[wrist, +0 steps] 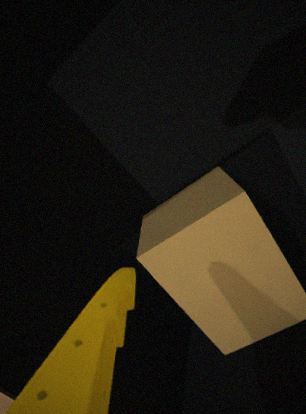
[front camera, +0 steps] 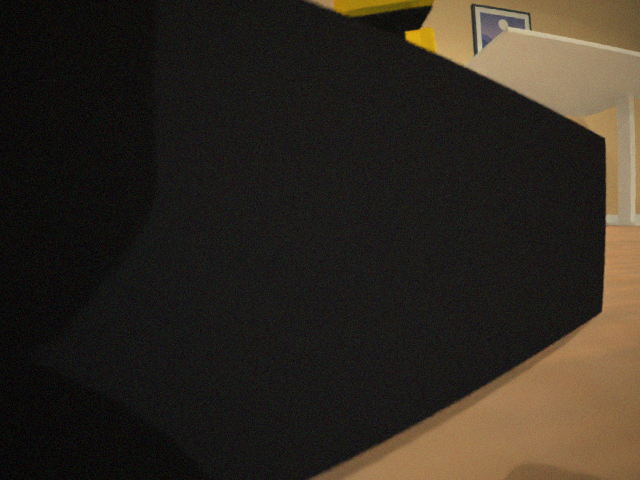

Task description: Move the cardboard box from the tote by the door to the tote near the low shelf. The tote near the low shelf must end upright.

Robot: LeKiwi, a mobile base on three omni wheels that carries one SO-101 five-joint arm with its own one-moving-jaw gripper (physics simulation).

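Frame: origin at the arm's base, x left, y down, z back, level; metres.
Seen in the pictures: hand, its tool point: (wrist: 134, 283).
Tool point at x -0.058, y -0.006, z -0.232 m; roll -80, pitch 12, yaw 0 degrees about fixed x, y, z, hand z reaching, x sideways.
Pixels of each thing's top centre, then the offset from my tool point to it. Level surfaces: height alone.
- tan cardboard box, centre of its top: (wrist: 233, 288) dx +0.037, dy +0.042, dz -0.048 m
- black tote, centre of its top: (front camera: 291, 149) dx +0.072, dy -0.005, dz +0.026 m
- white table, height of its surface: dy -0.830 m
- Wooden floor, height of its surface: dy +0.095 m
The tan cardboard box (wrist: 215, 265) lies inside a black tote (front camera: 361, 232) (wrist: 120, 85), whose near wall fills most of the front view. I cannot tell from these views which of the two totes this is. My yellow gripper (front camera: 385, 7) (wrist: 120, 295) is fully open and empty. In the wrist view its one notched jaw shows at the lower left, with the tip just left of the box's left corner; the moving jaw is out of the picture. A jaw-shaped shadow falls on the box. The front view hides the tote's inside. A second tote does not show.
A white table (front camera: 558, 72) stands beyond the tote at the right, with one leg showing. A framed picture (front camera: 498, 38) hangs on the tan wall at the back. Wooden floor (front camera: 558, 413) shows along the tote's lower right side. The tote's wall stands close before the base.
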